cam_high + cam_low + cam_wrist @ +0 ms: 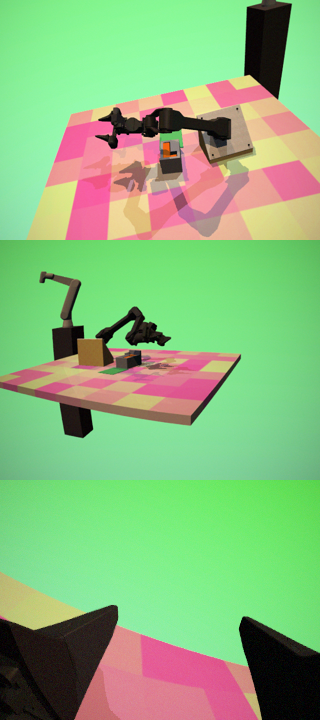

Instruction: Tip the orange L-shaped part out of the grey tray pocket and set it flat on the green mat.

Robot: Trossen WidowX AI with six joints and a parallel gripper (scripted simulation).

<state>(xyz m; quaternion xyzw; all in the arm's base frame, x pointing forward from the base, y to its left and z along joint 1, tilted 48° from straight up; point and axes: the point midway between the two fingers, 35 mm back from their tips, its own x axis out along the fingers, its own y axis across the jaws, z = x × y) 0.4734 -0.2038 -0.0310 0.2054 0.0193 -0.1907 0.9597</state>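
Now: gripper tip 28 cm past the orange L-shaped part, 15 cm to the right of it and 16 cm above it. The rest, counted from my gripper tip: green mat 33 cm behind, 22 cm below.
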